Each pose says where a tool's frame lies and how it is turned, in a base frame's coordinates. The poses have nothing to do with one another.
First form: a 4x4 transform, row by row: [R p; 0 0 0 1], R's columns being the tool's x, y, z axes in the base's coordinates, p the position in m. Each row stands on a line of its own.
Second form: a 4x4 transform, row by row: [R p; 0 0 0 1], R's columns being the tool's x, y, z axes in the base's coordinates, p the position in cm. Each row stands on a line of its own. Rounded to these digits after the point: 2 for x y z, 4 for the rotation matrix.
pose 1, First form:
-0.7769, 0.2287, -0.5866, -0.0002
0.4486, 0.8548, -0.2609, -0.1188
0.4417, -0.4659, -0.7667, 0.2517
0, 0, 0, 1
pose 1, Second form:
-0.7769, 0.2287, -0.5866, -0.02
0.4486, 0.8548, -0.2609, -11.88
0.4417, -0.4659, -0.7667, 25.17
0, 0, 0, 1

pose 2, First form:
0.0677, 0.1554, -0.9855, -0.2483
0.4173, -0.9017, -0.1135, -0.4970
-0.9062, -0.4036, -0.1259, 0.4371
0, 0, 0, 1
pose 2, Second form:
0.0677, 0.1554, -0.9855, -24.83
0.4173, -0.9017, -0.1135, -49.70
-0.9062, -0.4036, -0.1259, 43.71
0, 0, 0, 1

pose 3, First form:
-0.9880, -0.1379, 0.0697, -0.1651
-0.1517, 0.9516, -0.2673, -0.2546
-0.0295, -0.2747, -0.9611, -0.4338
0, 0, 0, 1
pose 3, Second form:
-0.9880, -0.1379, 0.0697, -16.51
-0.1517, 0.9516, -0.2673, -25.46
-0.0295, -0.2747, -0.9611, -43.38
0, 0, 0, 1

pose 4, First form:
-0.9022, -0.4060, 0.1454, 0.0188
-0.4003, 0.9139, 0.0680, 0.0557
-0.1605, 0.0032, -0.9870, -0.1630
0, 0, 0, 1
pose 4, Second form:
-0.9022, -0.4060, 0.1454, 1.88
-0.4003, 0.9139, 0.0680, 5.57
-0.1605, 0.0032, -0.9870, -16.30
0, 0, 0, 1

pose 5, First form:
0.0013, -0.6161, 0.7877, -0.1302
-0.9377, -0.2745, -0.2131, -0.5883
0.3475, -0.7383, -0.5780, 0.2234
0, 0, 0, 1
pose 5, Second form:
0.0013, -0.6161, 0.7877, -13.02
-0.9377, -0.2745, -0.2131, -58.83
0.3475, -0.7383, -0.5780, 22.34
0, 0, 0, 1

